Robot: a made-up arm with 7 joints.
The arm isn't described. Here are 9 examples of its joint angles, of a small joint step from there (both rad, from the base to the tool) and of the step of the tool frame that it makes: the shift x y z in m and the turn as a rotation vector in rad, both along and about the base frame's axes.
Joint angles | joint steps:
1: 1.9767 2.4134 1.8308 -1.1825 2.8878 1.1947 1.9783 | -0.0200 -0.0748 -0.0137 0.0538 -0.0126 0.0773 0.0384
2: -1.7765 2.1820 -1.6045 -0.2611 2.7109 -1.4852 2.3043 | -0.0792 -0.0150 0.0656 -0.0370 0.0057 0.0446 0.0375
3: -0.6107 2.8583 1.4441 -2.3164 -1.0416 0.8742 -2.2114 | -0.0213 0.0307 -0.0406 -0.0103 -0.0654 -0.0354 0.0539
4: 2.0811 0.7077 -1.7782 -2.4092 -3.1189 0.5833 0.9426 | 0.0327 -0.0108 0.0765 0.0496 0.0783 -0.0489 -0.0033
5: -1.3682 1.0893 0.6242 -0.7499 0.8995 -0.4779 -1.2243 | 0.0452 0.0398 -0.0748 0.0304 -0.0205 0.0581 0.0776
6: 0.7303 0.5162 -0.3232 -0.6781 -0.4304 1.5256 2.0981 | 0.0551 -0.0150 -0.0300 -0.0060 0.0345 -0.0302 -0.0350
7: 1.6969 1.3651 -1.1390 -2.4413 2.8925 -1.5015 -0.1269 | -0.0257 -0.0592 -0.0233 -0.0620 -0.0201 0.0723 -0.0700
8: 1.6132 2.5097 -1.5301 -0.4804 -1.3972 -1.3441 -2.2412 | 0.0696 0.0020 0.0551 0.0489 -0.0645 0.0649 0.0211
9: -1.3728 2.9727 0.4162 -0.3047 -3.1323 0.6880 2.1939 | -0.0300 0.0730 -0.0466 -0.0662 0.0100 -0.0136 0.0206
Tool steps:
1: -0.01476 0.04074 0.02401 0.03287 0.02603 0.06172
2: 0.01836 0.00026 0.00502 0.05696 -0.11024 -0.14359
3: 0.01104 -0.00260 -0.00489 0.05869 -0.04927 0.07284
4: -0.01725 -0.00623 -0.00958 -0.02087 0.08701 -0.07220
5: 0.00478 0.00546 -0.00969 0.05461 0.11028 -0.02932
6: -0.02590 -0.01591 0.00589 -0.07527 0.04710 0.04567
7: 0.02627 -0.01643 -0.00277 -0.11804 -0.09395 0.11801
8: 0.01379 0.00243 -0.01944 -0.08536 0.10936 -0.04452
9: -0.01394 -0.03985 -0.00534 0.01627 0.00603 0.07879
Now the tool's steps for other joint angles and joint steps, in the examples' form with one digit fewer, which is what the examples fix.
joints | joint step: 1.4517 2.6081 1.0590 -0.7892 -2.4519 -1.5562 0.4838 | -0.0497 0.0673 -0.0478 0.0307 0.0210 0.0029 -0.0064
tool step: 0.0127 -0.0226 0.0117 0.0268 -0.0091 -0.0398
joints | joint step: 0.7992 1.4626 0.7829 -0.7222 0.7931 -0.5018 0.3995 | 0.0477 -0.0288 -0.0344 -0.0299 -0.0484 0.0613 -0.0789
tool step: -0.0089 -0.0009 -0.0181 -0.0006 0.1854 0.0775
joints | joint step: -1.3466 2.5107 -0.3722 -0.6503 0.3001 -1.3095 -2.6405 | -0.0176 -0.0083 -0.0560 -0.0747 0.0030 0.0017 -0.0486
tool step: 0.0233 -0.0010 0.0053 0.0393 0.0485 0.0148
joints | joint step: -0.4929 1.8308 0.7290 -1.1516 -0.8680 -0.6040 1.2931 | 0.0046 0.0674 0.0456 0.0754 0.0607 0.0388 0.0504
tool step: -0.0267 0.0027 0.0156 -0.0870 -0.0855 -0.0387
